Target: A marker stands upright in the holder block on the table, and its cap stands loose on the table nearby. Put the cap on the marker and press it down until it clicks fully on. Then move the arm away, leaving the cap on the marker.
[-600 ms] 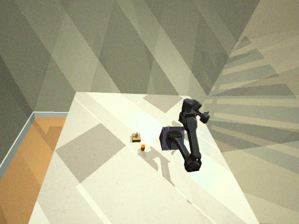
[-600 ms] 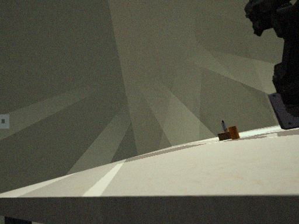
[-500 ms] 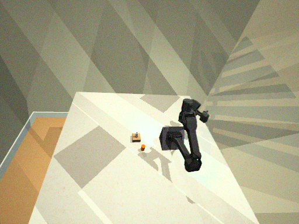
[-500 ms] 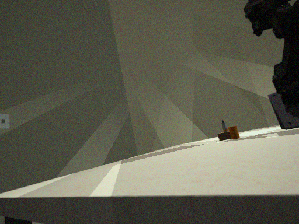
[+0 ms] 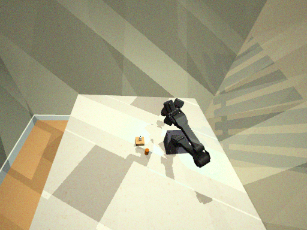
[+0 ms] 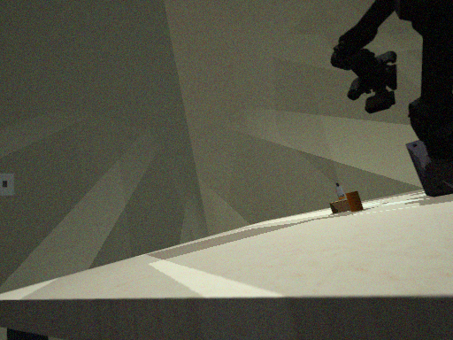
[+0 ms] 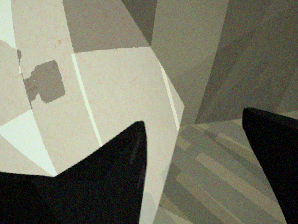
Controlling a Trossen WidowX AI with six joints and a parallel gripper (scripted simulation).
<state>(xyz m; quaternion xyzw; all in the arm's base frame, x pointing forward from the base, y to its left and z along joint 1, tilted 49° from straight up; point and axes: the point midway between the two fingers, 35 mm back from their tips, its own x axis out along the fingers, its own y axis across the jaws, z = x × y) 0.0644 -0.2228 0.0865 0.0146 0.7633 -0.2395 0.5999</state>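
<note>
The orange cap is 170 mm ahead of my gripper tip, 180 mm to the left of it and 280 mm below it. From my gripper tip the other things lie so: tan holder block: 220 mm ahead, 80 mm to the left, 290 mm below.
</note>
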